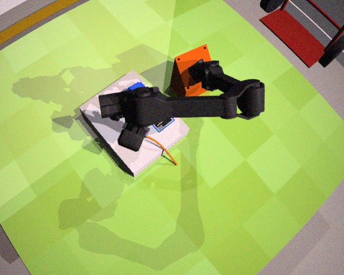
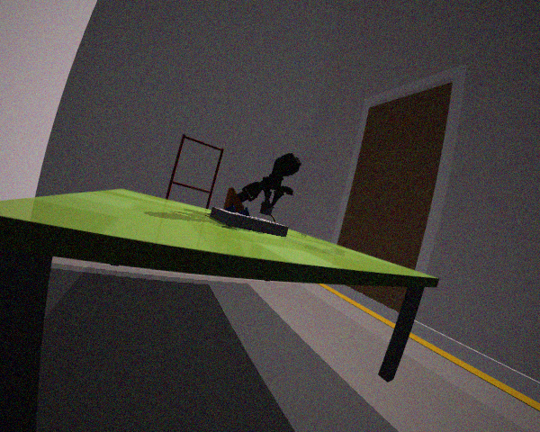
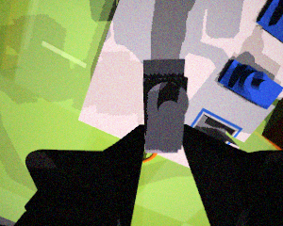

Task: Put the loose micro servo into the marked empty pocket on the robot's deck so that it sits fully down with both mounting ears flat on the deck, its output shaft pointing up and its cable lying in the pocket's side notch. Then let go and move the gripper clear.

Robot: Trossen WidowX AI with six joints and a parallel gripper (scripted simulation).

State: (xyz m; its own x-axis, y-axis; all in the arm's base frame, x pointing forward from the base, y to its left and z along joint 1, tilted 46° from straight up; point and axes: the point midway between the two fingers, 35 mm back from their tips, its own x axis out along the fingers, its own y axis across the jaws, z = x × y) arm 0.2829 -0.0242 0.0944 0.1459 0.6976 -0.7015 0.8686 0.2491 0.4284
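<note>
Right now the white deck is 100 mm below my gripper tip, 70 mm to the right of it and 10 mm ahead of it.
</note>
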